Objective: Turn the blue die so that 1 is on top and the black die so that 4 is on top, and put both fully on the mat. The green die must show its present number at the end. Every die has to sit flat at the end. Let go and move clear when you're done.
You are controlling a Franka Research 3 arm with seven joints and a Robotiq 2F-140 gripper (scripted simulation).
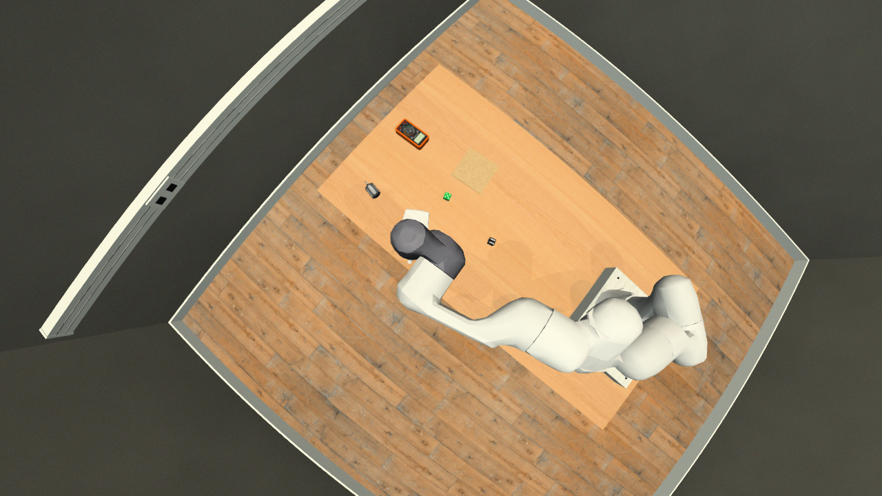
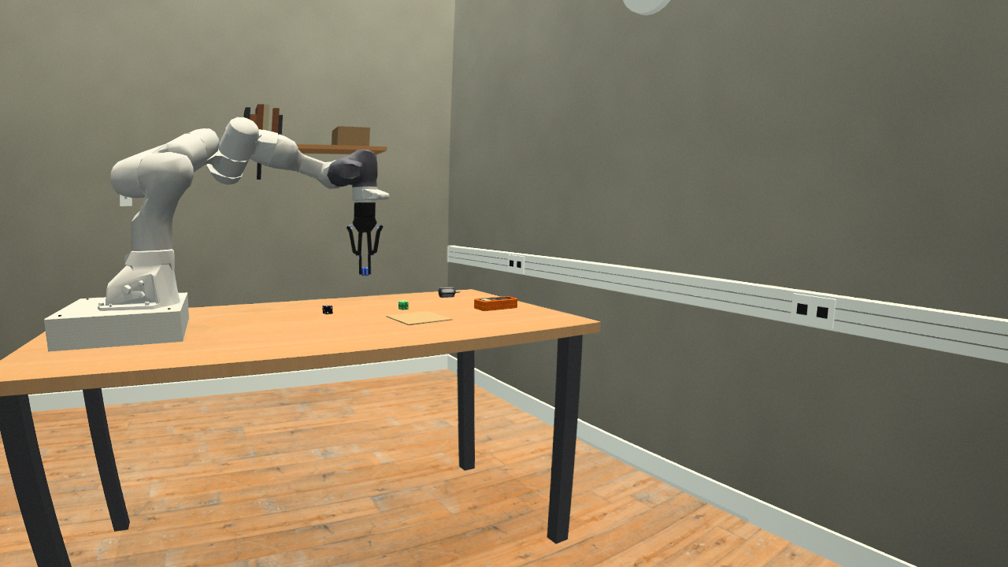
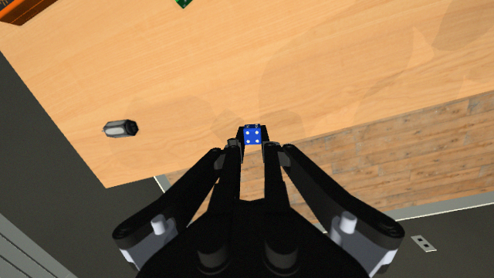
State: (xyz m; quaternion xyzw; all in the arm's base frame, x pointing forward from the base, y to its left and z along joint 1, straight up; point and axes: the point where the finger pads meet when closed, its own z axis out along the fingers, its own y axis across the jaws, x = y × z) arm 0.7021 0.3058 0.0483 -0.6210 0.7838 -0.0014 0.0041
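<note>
Now: hand 2 cm above the blue die. The rest, counted from my hand: green die: 5 cm ahead, 24 cm to the right, 11 cm below; then grey gadget: 30 cm ahead, 7 cm to the right, 11 cm below; then black die: 19 cm behind, 21 cm to the right, 11 cm below.
</note>
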